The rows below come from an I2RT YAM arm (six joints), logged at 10 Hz.
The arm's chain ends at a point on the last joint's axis. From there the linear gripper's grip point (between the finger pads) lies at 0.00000 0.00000 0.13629 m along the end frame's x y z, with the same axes.
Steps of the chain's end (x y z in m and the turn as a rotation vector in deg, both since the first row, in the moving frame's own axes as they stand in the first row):
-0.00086, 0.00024, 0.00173, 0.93, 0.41, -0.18
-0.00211, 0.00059, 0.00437, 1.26, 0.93, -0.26
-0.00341, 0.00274, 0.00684, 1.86, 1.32, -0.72
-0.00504, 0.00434, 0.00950, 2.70, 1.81, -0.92
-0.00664, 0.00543, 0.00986, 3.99, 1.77, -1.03
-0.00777, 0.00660, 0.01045, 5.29, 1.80, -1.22
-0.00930, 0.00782, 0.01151, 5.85, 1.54, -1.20
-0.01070, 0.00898, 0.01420, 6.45, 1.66, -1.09
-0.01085, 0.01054, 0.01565, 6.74, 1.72, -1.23
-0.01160, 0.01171, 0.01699, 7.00, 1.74, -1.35
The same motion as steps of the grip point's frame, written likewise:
0.00011, -0.00197, 0.00171, 0.93, 0.41, -0.18
0.00010, -0.00241, 0.00432, 1.26, 0.93, -0.26
-0.00030, -0.00170, 0.00673, 1.86, 1.32, -0.72
-0.00079, -0.00211, 0.00928, 2.70, 1.81, -0.92
-0.00252, -0.00409, 0.00946, 3.99, 1.77, -1.03
-0.00363, -0.00601, 0.00980, 5.29, 1.80, -1.22
-0.00579, -0.00611, 0.01075, 5.85, 1.54, -1.20
-0.00691, -0.00636, 0.01328, 6.45, 1.66, -1.09
-0.00694, -0.00550, 0.01465, 6.74, 1.72, -1.23
-0.00767, -0.00494, 0.01591, 7.00, 1.74, -1.35

